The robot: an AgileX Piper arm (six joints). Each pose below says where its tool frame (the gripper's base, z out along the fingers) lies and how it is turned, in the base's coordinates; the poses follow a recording.
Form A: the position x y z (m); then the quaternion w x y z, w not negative.
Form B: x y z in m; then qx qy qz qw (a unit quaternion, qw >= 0). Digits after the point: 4 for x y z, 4 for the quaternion.
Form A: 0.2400, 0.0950, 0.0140, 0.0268, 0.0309, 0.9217, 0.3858
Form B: 0.2400, 0.0950, 0.0140, 0.0309, 0.9217, 0.3858, 0.0268
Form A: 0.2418, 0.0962, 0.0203, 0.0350, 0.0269, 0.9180, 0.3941
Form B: 0.2418, 0.0962, 0.0203, 0.0269, 0.9180, 0.3941, 0.0350
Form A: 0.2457, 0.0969, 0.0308, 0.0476, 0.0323, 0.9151, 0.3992
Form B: 0.2457, 0.0969, 0.0308, 0.0323, 0.9151, 0.3992, 0.0476
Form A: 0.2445, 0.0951, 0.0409, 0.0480, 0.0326, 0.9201, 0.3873
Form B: 0.2445, 0.0951, 0.0409, 0.0326, 0.9201, 0.3873, 0.0480
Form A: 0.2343, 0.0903, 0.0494, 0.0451, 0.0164, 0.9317, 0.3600
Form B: 0.2343, 0.0903, 0.0494, 0.0164, 0.9317, 0.3600, 0.0451
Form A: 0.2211, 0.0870, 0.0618, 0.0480, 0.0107, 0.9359, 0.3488
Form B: 0.2211, 0.0870, 0.0618, 0.0107, 0.9359, 0.3488, 0.0480
